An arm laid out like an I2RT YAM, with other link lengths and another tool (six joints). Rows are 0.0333 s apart.
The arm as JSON. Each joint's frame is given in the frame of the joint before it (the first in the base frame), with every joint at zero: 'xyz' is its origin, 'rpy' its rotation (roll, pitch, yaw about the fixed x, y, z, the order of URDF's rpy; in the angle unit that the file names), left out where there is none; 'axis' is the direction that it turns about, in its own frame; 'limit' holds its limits. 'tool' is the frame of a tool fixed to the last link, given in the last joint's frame.
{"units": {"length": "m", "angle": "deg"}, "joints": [
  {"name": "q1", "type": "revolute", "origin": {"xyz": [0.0, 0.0, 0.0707]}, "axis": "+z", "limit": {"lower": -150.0, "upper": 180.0}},
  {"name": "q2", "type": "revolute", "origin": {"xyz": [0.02, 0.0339, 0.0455]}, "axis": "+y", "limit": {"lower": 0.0, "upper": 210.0}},
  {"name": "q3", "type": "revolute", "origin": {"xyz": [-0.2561, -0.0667, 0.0]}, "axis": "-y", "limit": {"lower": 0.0, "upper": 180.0}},
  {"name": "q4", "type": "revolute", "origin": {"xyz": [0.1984, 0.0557, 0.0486]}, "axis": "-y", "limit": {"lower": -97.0, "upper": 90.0}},
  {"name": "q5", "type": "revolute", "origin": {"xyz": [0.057, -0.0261, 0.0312]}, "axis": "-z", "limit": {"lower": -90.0, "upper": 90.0}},
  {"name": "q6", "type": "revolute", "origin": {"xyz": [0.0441, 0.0, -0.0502]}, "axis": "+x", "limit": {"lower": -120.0, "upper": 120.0}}
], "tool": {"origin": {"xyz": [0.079, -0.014, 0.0], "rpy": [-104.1, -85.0, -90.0]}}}
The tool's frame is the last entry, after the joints.
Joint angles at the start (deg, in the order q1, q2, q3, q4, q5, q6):
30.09, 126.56, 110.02, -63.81, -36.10, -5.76
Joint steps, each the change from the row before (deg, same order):
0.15, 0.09, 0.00, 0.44, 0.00, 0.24
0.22, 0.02, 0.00, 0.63, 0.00, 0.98
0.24, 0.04, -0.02, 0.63, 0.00, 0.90
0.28, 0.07, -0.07, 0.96, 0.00, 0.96
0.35, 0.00, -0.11, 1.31, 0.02, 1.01
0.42, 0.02, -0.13, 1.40, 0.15, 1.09
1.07, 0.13, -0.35, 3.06, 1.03, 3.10
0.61, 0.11, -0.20, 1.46, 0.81, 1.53
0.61, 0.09, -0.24, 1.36, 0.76, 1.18
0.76, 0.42, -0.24, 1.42, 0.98, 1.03
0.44, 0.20, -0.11, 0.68, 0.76, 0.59
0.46, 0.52, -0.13, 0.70, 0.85, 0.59
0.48, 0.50, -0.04, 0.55, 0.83, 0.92
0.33, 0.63, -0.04, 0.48, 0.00, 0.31
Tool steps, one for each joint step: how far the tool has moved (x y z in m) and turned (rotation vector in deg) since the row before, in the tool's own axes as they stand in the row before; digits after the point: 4 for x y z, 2 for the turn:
0.0010, -0.0007, 0.0010, 0.02, 0.21, -0.04
0.0013, -0.0013, 0.0008, 0.04, 0.25, 0.52
0.0012, -0.0013, 0.0010, 0.05, 0.22, 0.44
0.0019, -0.0015, 0.0016, 0.07, 0.42, 0.37
0.0027, -0.0021, 0.0015, 0.09, 0.74, 0.21
0.0027, -0.0022, 0.0019, 0.00, 0.74, 0.21
0.0053, -0.0043, 0.0053, -0.58, 1.34, 1.13
0.0022, -0.0021, 0.0032, -0.53, 0.58, 0.56
0.0017, -0.0023, 0.0031, -0.47, 0.57, 0.28
0.0013, -0.0022, 0.0056, -0.67, 0.37, 0.11
0.0005, -0.0010, 0.0028, -0.58, 0.20, 0.09
0.0000, -0.0002, 0.0050, -0.71, -0.08, 0.18
-0.0002, -0.0006, 0.0046, -0.69, -0.19, 0.49
-0.0005, -0.0010, 0.0049, 0.04, -0.36, 0.05

